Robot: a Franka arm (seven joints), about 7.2 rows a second.
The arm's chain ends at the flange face. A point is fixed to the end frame.
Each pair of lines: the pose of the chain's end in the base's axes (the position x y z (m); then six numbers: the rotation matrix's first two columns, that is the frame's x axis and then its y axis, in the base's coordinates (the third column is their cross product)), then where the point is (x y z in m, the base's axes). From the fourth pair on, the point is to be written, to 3 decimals.
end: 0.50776 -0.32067 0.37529 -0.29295 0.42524 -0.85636 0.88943 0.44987 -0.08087
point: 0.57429 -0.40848 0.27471
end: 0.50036 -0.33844 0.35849 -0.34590 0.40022 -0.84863 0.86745 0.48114 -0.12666
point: 0.56569 -0.42534 0.25635
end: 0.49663 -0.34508 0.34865 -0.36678 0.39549 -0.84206 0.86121 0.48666 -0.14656
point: 0.56035 -0.43182 0.24536
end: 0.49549 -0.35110 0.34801 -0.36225 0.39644 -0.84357 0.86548 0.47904 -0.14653
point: 0.559 -0.439 0.245
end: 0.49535 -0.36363 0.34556 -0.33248 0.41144 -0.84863 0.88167 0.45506 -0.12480
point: 0.558 -0.452 0.243
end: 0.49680 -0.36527 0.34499 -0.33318 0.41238 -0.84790 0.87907 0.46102 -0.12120
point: 0.560 -0.453 0.243
